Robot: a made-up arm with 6 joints. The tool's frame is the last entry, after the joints.
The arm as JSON. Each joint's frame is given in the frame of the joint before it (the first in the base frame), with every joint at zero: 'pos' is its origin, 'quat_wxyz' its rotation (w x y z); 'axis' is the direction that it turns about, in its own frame. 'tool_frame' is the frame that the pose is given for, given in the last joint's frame.
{
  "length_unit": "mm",
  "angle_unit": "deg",
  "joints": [
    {
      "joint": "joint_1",
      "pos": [
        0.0,
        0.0,
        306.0
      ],
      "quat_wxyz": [
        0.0,
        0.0,
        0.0,
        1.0
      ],
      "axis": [
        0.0,
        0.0,
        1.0
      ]
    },
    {
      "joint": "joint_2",
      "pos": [
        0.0,
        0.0,
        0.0
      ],
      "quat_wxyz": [
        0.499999,
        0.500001,
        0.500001,
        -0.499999
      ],
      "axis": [
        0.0,
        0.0,
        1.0
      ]
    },
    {
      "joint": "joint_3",
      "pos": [
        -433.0,
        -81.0,
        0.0
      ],
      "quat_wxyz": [
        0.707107,
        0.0,
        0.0,
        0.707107
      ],
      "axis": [
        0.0,
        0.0,
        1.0
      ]
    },
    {
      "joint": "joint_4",
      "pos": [
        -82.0,
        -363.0,
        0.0
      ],
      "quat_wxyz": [
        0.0,
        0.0,
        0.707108,
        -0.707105
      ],
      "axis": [
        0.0,
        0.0,
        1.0
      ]
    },
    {
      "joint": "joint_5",
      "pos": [
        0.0,
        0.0,
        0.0
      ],
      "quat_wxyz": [
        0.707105,
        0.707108,
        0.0,
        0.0
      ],
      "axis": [
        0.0,
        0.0,
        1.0
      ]
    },
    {
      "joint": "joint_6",
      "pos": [
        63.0,
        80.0,
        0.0
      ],
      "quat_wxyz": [
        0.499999,
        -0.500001,
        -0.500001,
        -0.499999
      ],
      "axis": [
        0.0,
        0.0,
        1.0
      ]
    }
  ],
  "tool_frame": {
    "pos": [
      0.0,
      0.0,
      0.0
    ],
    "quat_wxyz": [
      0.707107,
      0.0,
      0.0,
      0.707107
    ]
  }
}
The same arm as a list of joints. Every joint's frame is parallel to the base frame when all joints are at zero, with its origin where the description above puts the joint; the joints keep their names.
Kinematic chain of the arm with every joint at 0, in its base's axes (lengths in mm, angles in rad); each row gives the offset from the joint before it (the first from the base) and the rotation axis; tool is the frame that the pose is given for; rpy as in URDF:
joint_1: xyz 0 0 306 axis +z
joint_2: xyz 0 0 0 axis +y
joint_3: xyz 81 0 433 axis +y
joint_4: xyz 82 0 -363 axis -z
joint_5: xyz 0 0 0 axis +y
joint_6: xyz 63 0 -80 axis -z
tool: xyz 0 0 0 rpy 3.1416 0 0

